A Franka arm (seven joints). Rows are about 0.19 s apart.
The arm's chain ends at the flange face. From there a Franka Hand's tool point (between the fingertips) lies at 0.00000 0.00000 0.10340 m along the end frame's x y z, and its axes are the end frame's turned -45 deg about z.
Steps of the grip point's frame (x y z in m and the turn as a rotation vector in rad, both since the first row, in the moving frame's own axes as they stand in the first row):
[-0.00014, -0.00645, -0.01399, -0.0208, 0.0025, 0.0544]
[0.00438, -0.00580, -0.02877, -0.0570, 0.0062, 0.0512]
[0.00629, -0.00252, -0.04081, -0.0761, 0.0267, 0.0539]
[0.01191, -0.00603, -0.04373, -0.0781, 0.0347, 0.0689]
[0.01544, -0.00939, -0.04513, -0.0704, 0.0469, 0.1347]
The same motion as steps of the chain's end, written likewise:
[-0.00633, -0.00585, -0.01397, -0.0129, 0.0165, 0.0544]
[-0.00553, -0.01103, -0.02860, -0.0359, 0.0447, 0.0512]
[-0.00474, -0.01004, -0.04047, -0.0349, 0.0727, 0.0539]
[-0.00396, -0.01614, -0.04335, -0.0307, 0.0798, 0.0689]
[-0.00415, -0.01984, -0.04476, -0.0166, 0.0829, 0.1347]

